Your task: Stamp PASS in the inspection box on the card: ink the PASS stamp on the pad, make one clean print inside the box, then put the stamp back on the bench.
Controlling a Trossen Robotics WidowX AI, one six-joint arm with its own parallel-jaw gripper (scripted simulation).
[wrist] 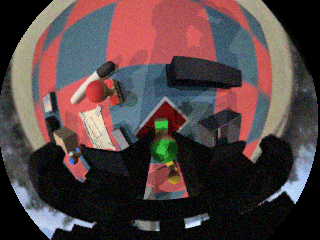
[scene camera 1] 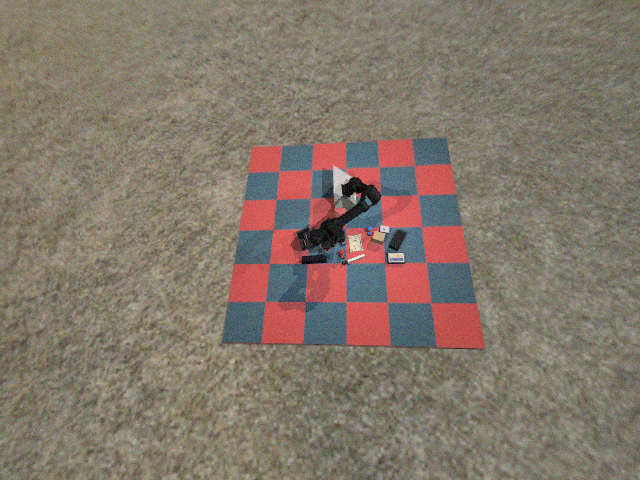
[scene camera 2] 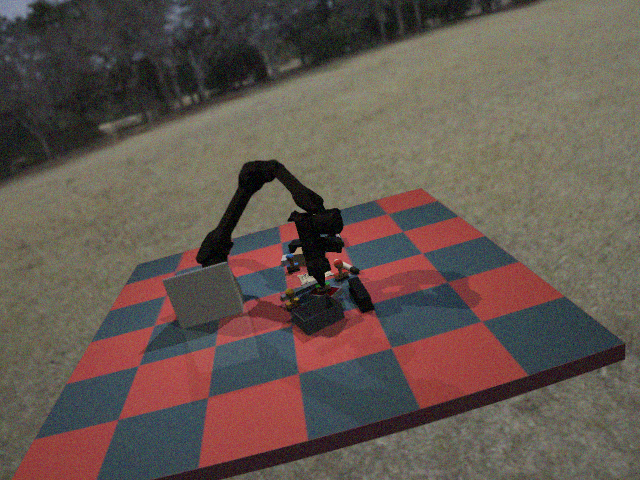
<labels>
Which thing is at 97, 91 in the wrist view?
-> A red-knobbed stamp.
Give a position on an ink pad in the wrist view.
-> At 177, 119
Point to a dark box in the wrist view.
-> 224, 127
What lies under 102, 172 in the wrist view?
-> My gripper.
</labels>
